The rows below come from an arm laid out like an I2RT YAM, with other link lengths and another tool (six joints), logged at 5 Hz.
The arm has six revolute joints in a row. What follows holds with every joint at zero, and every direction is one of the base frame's. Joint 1 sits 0.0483 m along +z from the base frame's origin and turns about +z. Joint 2 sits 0.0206 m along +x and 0.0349 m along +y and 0.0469 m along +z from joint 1 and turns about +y. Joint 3 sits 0.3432 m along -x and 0.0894 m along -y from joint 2 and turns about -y. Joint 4 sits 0.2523 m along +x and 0.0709 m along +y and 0.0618 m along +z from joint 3 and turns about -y. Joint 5 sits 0.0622 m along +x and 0.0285 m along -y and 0.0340 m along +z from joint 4 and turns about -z. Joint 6 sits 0.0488 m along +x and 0.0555 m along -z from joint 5 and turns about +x. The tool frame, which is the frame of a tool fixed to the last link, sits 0.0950 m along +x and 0.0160 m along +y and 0.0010 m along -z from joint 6; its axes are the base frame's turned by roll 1.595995, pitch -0.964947 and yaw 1.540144 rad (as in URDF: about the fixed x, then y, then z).
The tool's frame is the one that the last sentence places.
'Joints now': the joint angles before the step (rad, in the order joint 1, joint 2, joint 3, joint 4, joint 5, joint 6). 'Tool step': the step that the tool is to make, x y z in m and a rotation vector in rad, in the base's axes. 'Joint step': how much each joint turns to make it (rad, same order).
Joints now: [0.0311 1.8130 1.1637 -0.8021 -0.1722 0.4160]
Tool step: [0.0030 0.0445 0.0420 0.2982 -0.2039 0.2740]
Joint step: [-0.0011 -0.0608 0.0002 0.0773 -0.3391 -0.2273]
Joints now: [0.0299 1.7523 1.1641 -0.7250 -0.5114 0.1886]
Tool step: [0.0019 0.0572 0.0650 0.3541 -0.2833 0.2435]
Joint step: [0.0532 -0.0583 0.0002 0.2063 -0.3832 -0.0631]
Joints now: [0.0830 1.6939 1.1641 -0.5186 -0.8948 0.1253]
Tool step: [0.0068 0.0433 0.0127 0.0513 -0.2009 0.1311]
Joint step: [0.1048 0.0103 0.0001 0.2059 -0.0347 -0.0129]
